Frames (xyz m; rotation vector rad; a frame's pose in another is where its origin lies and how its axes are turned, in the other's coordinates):
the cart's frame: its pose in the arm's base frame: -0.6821 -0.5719 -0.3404 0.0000 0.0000 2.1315
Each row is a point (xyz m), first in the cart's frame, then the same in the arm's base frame.
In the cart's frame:
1: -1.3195 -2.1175 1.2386
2: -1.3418 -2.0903 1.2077
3: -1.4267 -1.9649 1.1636
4: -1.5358 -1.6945 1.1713
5: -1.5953 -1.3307 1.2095
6: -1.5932 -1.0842 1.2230
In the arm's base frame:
1: 1.8129 -0.5633 0.8982
2: 1.8017 -0.5967 0.8673
3: 1.7406 -0.7352 0.8232
4: 1.5697 -0.9714 0.8309
5: 1.2932 -1.2153 0.8691
6: 1.0833 -1.3446 0.8826

